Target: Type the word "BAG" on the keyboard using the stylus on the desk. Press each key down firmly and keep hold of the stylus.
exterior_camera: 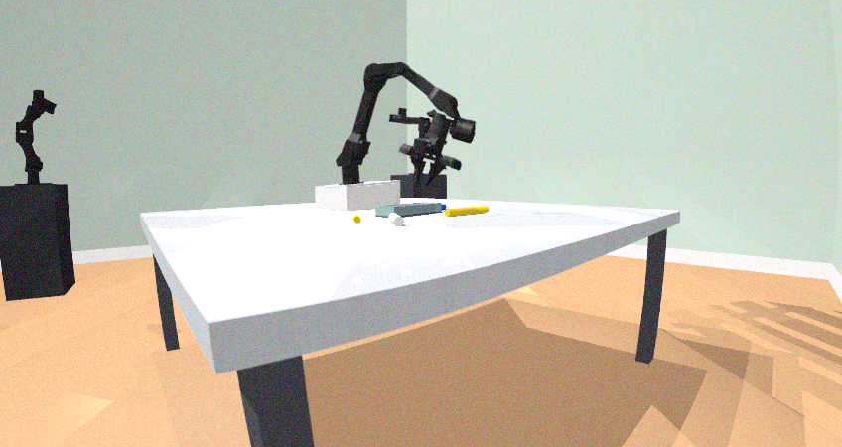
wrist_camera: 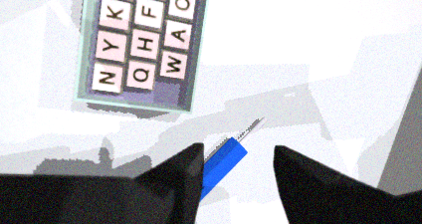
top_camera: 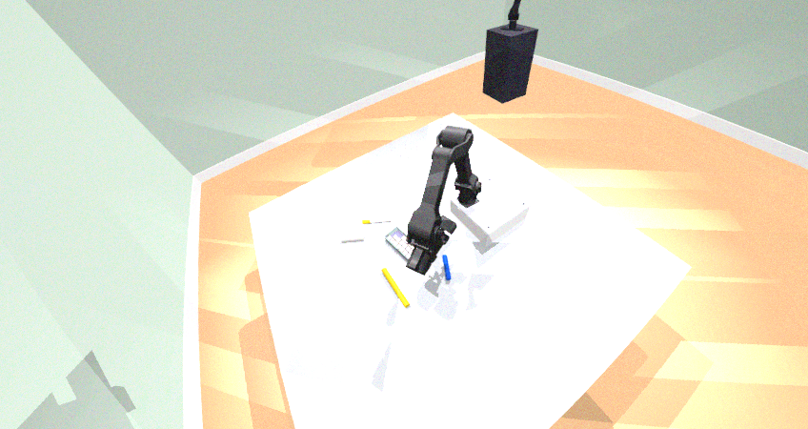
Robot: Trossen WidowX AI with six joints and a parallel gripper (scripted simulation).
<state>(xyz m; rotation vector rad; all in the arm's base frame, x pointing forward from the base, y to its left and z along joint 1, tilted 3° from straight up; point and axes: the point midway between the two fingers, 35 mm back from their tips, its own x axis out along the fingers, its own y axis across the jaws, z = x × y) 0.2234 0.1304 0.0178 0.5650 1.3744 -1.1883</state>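
My gripper tip is 30 mm past the stylus, 20 mm to the right of it and 70 mm above it. Round my gripper tip: yellow cylinder (180 mm ahead, 20 mm to the left, 70 mm below); then key (40 mm ahead, 50 mm to the right, 60 mm below); then thin white tip (40 mm behind, 10 mm to the right, 70 mm below).
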